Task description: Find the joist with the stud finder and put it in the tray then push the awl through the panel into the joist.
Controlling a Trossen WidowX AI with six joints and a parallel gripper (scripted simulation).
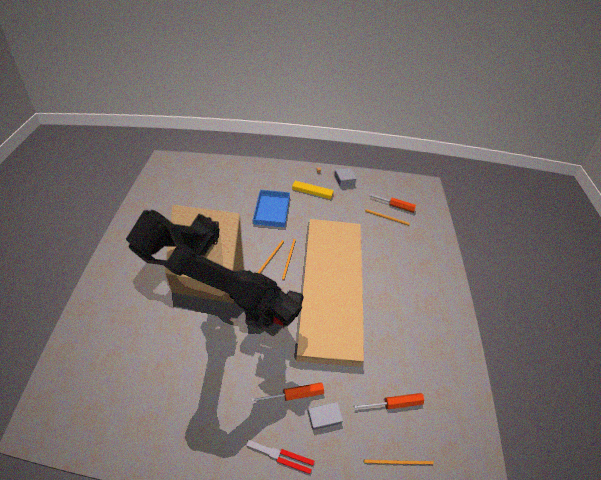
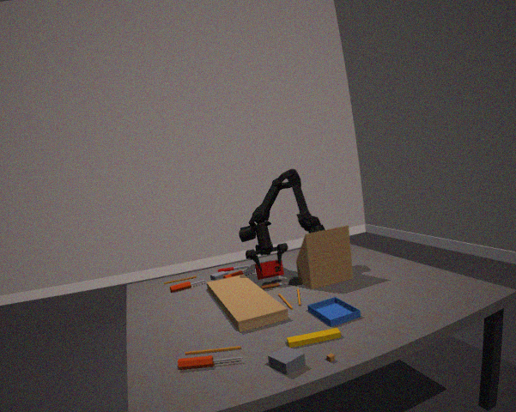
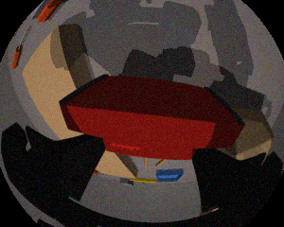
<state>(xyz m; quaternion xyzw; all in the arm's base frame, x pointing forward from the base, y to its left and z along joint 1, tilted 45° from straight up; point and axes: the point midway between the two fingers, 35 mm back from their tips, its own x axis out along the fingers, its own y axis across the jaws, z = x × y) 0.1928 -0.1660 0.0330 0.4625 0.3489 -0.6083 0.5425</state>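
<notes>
My gripper tip is 2 cm past the red stud finder. From my gripper tip the other things lie so: awl: 7 cm below, 3 cm to the left, 1 cm behind; then blue tray: 45 cm to the left, 6 cm below, 6 cm behind; then yellow bar: 58 cm to the left, 8 cm ahead, 7 cm below.
</notes>
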